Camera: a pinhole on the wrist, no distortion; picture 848 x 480 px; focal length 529.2 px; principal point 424.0 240.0 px. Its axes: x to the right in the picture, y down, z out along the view. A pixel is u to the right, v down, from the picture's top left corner.
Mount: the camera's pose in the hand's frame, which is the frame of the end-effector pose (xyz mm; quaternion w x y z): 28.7 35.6 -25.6 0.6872 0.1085 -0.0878 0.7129
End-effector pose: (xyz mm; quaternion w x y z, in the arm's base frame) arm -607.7 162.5 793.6 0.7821 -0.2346 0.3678 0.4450
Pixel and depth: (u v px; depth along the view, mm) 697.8 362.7 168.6
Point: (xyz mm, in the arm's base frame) -613.2 306.0 896.5
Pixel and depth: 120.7 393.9 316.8
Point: -339.3 185.1 982.5
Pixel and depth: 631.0 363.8 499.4
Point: -517.1 517.1 1167.4
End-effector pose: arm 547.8 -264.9 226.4 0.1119 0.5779 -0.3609 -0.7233
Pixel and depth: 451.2 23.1 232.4
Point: 328.5 -253.7 133.0
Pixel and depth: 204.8 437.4 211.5
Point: 445.6 -102.2 196.3
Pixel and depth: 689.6 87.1 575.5
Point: -109.4 -262.5 220.0
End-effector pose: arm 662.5 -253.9 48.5 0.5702 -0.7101 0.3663 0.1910
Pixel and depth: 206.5 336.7 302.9
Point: 813.4 -15.6 106.0
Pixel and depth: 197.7 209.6 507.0
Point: 1004.5 127.7 89.0
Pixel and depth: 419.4 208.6 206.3
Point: 735.7 -103.4 -17.3
